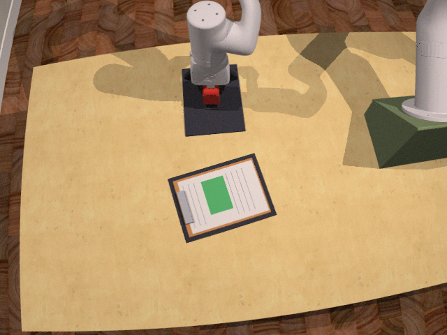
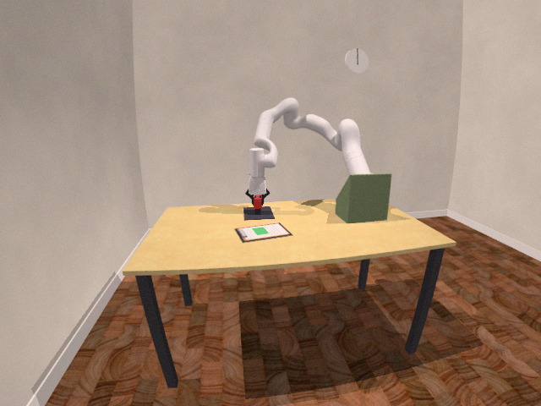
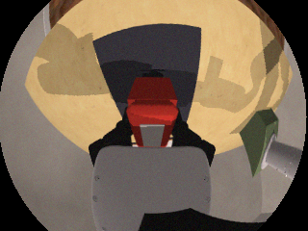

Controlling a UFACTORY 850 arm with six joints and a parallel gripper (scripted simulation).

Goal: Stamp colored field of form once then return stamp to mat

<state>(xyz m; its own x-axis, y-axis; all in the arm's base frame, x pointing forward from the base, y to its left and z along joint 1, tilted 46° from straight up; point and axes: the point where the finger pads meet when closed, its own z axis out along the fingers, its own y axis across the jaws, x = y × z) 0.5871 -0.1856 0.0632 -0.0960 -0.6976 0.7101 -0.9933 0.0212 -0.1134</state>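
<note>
My gripper is now 2 cm above the red stamp. The rest, counted from my hand: mat (7 cm below); form (1 cm ahead, 30 cm to the left, 6 cm below).
</note>
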